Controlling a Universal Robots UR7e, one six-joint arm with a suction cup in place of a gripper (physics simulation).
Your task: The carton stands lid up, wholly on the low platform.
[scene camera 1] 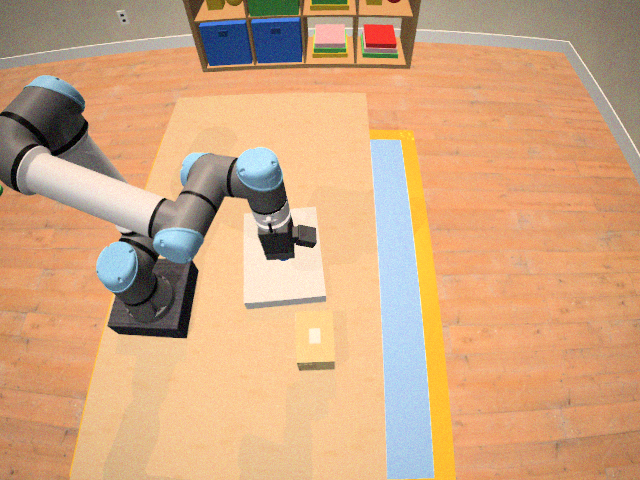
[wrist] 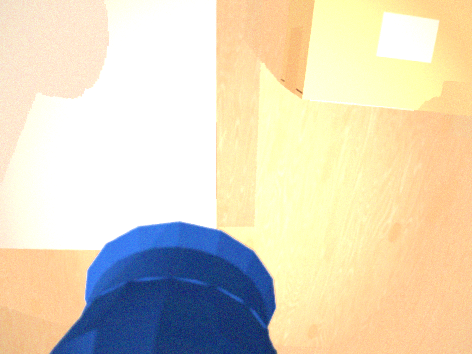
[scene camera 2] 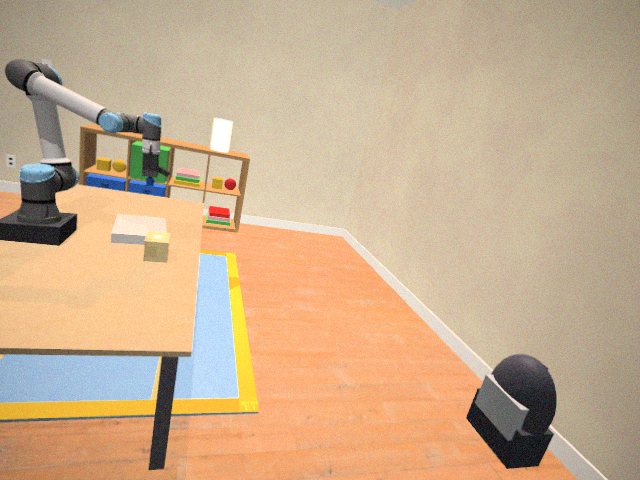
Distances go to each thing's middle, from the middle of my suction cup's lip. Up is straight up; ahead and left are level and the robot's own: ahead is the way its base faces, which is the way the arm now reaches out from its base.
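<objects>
Positions relative to my suction cup: the low platform (scene camera 1: 267,283) is 3 cm behind, 15 cm to the left and 28 cm below; the tan carton (scene camera 2: 156,247) is 6 cm ahead, 14 cm to the right and 26 cm below.
</objects>
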